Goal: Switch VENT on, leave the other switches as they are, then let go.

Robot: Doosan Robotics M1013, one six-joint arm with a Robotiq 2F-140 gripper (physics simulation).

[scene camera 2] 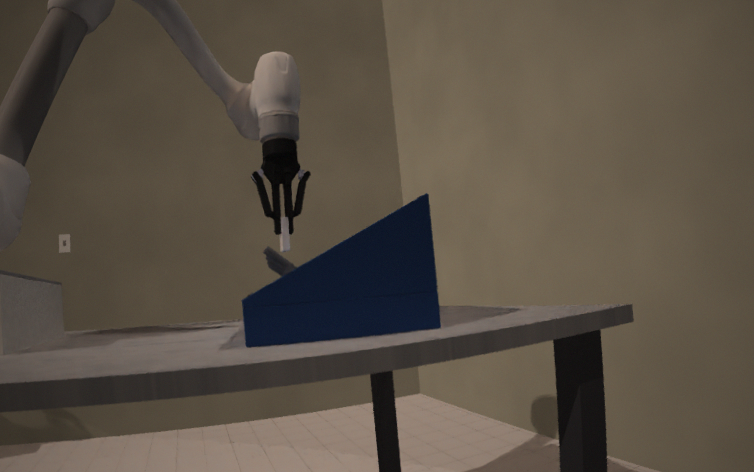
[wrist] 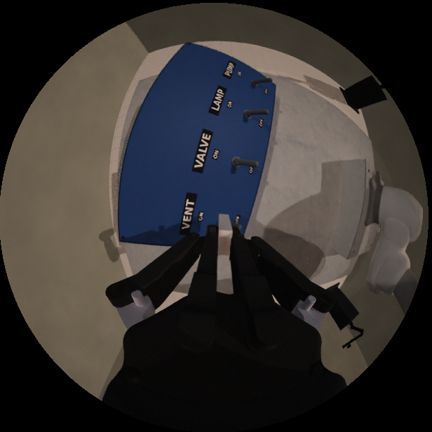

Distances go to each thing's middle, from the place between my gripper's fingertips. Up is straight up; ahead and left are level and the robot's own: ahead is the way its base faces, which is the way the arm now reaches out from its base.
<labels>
Now: hand 2 cm short of the blue sloped switch panel (scene camera 2: pixel 382 280), 18 cm to the left of it and 7 cm above it.
</labels>
